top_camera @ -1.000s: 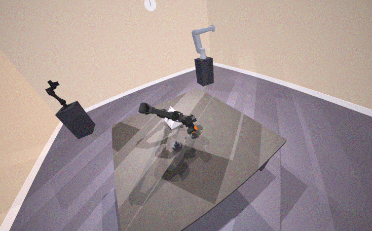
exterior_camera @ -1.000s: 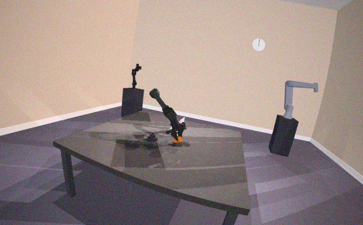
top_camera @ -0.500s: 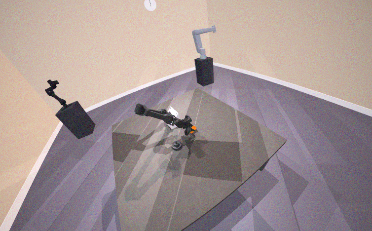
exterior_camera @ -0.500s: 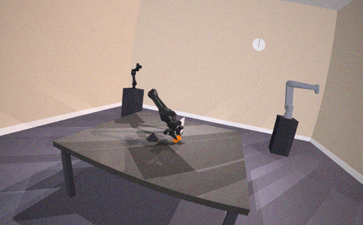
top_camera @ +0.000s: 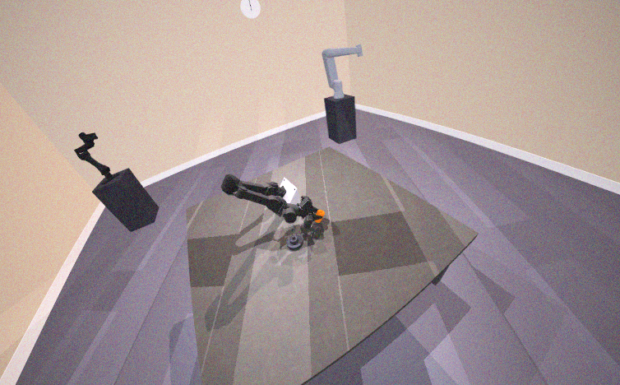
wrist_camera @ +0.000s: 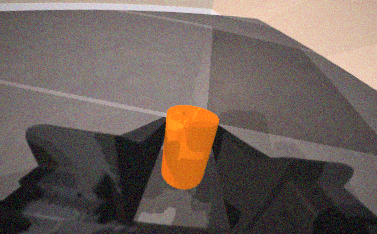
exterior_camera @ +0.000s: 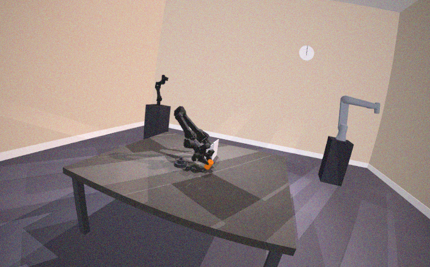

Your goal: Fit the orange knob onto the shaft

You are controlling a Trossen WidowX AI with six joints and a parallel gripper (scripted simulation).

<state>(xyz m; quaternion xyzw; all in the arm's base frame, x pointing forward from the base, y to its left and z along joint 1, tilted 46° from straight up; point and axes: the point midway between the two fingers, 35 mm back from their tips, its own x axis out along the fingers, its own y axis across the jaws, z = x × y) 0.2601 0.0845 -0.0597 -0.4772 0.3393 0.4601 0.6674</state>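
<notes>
Now: gripper tip 70 mm short of the round pedestal, 190 mm to the left of it and 10 mm above it. Also, from my gripper tip: orange knob: 10 mm to the right, 10 mm below.
</notes>
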